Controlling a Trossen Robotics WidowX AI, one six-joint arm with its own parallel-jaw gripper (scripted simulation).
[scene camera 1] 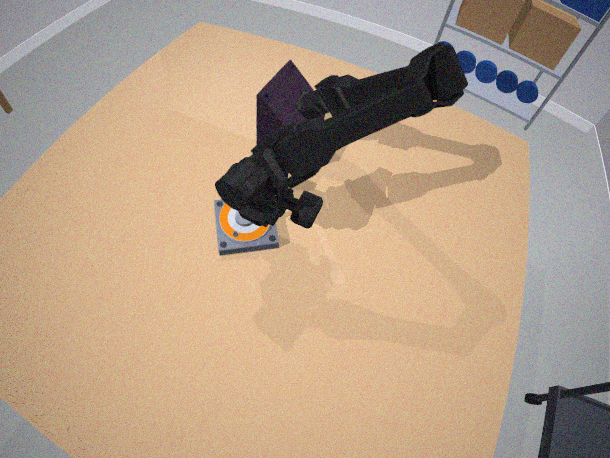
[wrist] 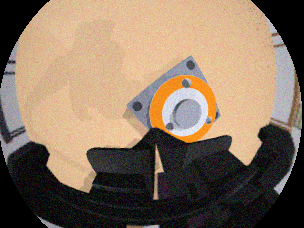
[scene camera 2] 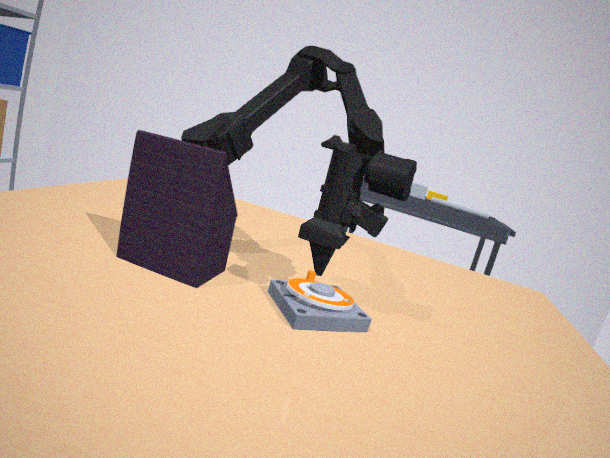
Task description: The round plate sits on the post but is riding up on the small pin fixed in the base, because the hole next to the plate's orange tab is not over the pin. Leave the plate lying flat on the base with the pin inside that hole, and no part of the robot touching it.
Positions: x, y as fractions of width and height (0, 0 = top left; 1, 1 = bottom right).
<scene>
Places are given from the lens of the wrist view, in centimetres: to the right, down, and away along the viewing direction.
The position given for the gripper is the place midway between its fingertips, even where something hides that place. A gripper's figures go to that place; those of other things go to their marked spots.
gripper (wrist: 0.51, 0.57): 1, 2, 10
round plate (wrist: 0.55, 0.42): 2, -2, 10
square grey base (wrist: 0.46, 0.47): -1, -1, 11
</scene>
